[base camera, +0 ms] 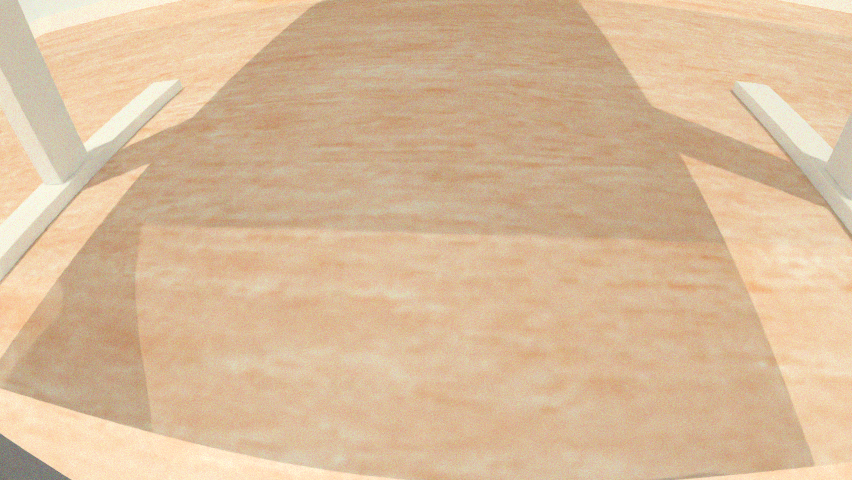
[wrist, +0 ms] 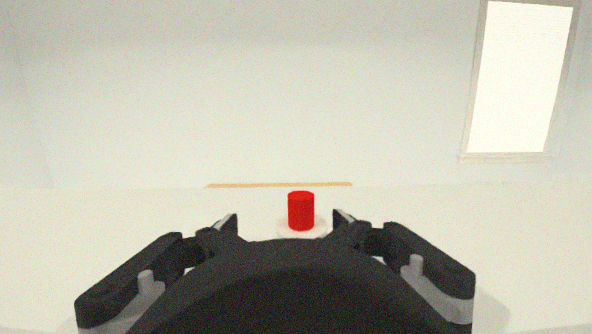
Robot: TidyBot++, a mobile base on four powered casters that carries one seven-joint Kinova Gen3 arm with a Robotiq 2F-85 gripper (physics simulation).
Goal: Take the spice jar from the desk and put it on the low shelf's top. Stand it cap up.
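Frame: origin at the arm's base, x left, y back, z up, level; metres.
Seen in the pictures: gripper, between the fingertips: (wrist: 285, 221).
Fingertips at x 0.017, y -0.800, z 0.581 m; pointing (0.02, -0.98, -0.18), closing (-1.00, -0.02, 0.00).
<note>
Offsets run from my fingertips to a thing's top centre. "spot": to the spot under its first point. Level surfaces: height alone.
A red cylinder @(dz +0.034, dx -0.012, dy +0.024 m) (wrist: 301, 211), which looks like the spice jar, stands upright on a pale round disc @(spot: dz +0.011, dx +0.001, dy +0.029 m) (wrist: 283, 228) on the white desk @(dz -0.028 m) (wrist: 125, 212). Its small size hides which end has the cap. My gripper (wrist: 285, 221) is open, with no object between its fingers. In the wrist view the jar shows between the fingertips, nearer the right one, and lies beyond them. A thin tan strip (wrist: 280, 185), apparently the low shelf's top, shows past the desk's far edge. The jar and the shelf do not show in the base view.
In the base view, a white desk leg @(spot: dz -0.822, dx +0.626, dy +0.162 m) (base camera: 44, 101) stands on a long foot (base camera: 134, 113) at the left. Another foot (base camera: 781, 122) lies at the right. Shadows fall across the wood floor @(dz -0.977 m) (base camera: 417, 333). A bright window (wrist: 520, 80) is in the wall at the right.
</note>
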